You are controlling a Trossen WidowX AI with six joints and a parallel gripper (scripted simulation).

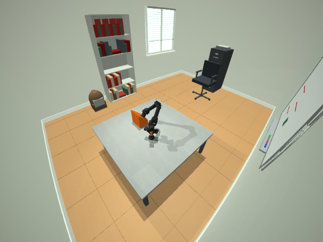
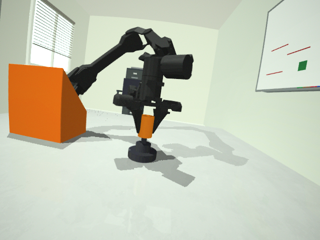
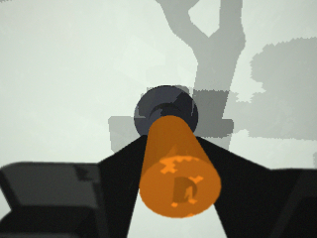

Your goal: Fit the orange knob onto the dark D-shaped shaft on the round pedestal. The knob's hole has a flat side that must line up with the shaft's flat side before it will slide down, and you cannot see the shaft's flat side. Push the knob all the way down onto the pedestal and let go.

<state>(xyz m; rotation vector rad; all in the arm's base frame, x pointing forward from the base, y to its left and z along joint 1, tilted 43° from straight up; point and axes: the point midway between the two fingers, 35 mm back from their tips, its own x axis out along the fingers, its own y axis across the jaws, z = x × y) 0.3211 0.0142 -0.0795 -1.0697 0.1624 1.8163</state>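
Now: gripper tip 2 cm below the knob. The rest, counted from my gripper tip: dark pedestal (4 cm below).
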